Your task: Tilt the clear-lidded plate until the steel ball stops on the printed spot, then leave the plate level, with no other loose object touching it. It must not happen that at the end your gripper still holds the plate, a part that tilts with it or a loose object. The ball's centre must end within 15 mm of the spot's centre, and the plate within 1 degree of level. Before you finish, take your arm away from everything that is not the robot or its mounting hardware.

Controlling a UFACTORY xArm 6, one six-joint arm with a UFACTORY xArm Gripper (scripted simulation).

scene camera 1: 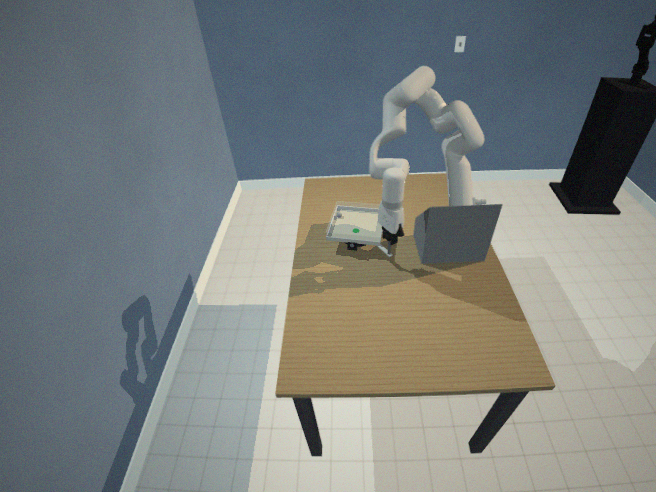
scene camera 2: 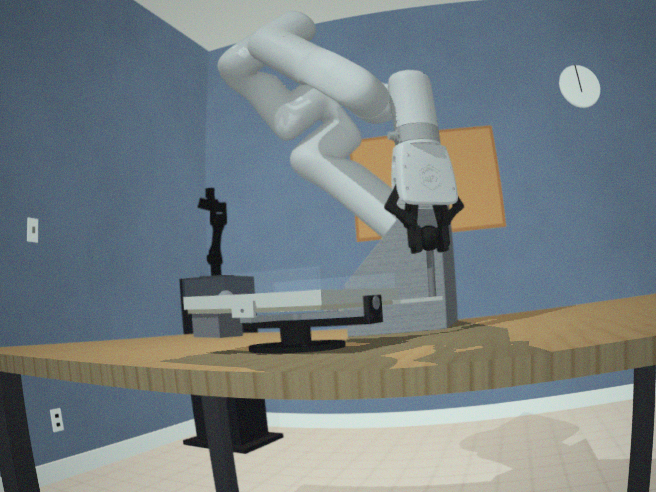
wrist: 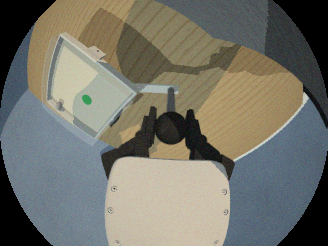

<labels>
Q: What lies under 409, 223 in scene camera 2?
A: My gripper.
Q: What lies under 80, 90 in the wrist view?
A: A clear-lidded plate.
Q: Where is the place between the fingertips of my gripper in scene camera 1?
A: At 389, 240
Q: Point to a clear-lidded plate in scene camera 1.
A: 357, 222
</labels>
